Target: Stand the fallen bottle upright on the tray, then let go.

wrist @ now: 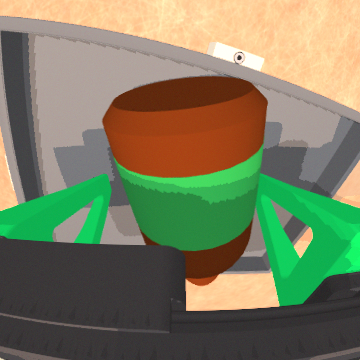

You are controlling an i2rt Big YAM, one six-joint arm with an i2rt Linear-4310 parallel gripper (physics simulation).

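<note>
The brown bottle with a green band lies on its side in the grey tray. Its wide base end faces the top of the wrist view, and its neck end points down toward the gripper body, partly hidden by it. My gripper is open. Its two green fingers stand on either side of the bottle, the left one with a gap to it and the right one close beside its green band. Whether the right finger touches the bottle I cannot tell.
The tray's raised rim runs across the top of the view and down both sides. A small white block with a round dark mark sits against the outside of the far rim. The table top is orange-tan.
</note>
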